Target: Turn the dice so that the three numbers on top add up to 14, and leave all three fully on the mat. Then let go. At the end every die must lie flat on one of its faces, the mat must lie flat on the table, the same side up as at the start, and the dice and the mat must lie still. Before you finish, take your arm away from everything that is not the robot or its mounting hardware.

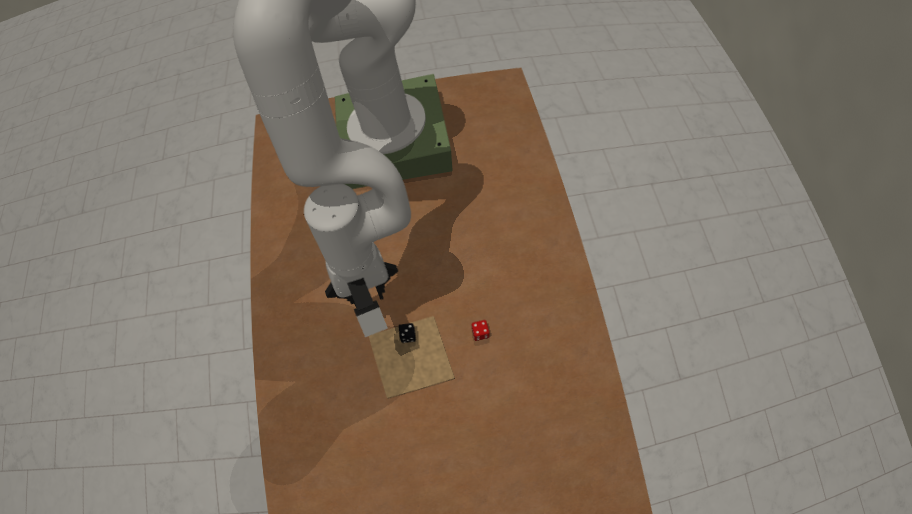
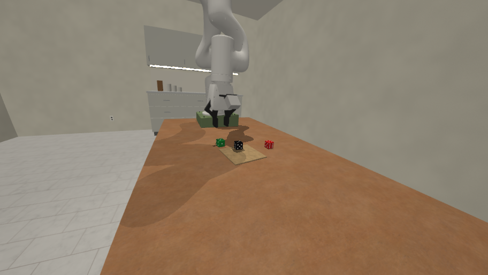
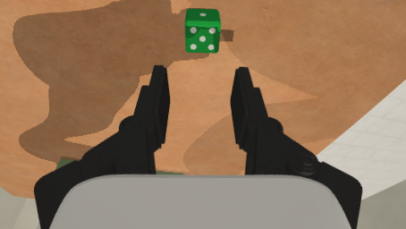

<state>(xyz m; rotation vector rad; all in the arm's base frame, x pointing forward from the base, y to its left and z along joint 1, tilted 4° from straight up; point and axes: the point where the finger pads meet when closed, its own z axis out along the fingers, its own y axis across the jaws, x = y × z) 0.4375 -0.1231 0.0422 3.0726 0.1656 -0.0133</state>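
Now: hand 9 cm above the green die. Round my hand: black die (9 cm below, 6 cm ahead, 5 cm to the left); then tan square mat (11 cm below, 11 cm ahead, 5 cm to the left); then red die (20 cm to the left, 10 cm ahead, 9 cm below).
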